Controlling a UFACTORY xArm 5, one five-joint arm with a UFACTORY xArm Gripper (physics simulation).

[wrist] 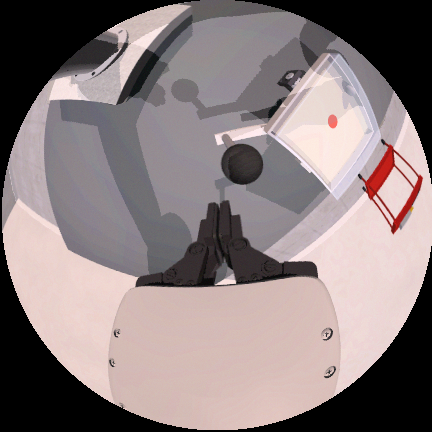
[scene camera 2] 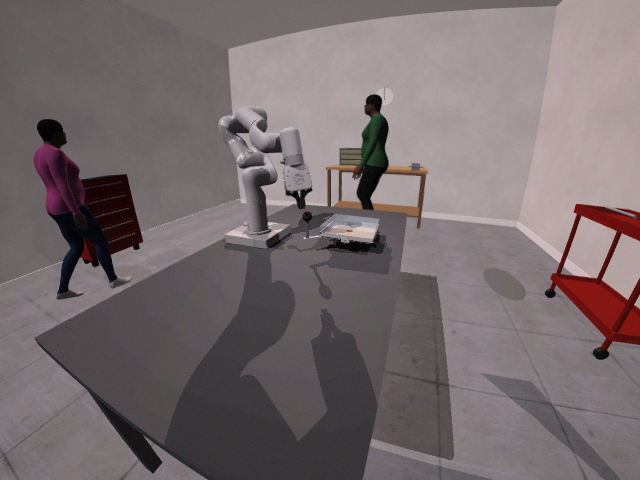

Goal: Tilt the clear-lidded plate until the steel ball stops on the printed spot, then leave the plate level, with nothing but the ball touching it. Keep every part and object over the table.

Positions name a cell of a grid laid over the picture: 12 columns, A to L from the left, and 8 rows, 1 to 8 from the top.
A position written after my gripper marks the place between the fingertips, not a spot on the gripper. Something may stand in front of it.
In view: my gripper (scene camera 2: F4) and a clear-lidded plate (scene camera 2: G4).
My gripper shows as well in the wrist view (wrist: G4). The clear-lidded plate shows as well in the wrist view (wrist: J3).
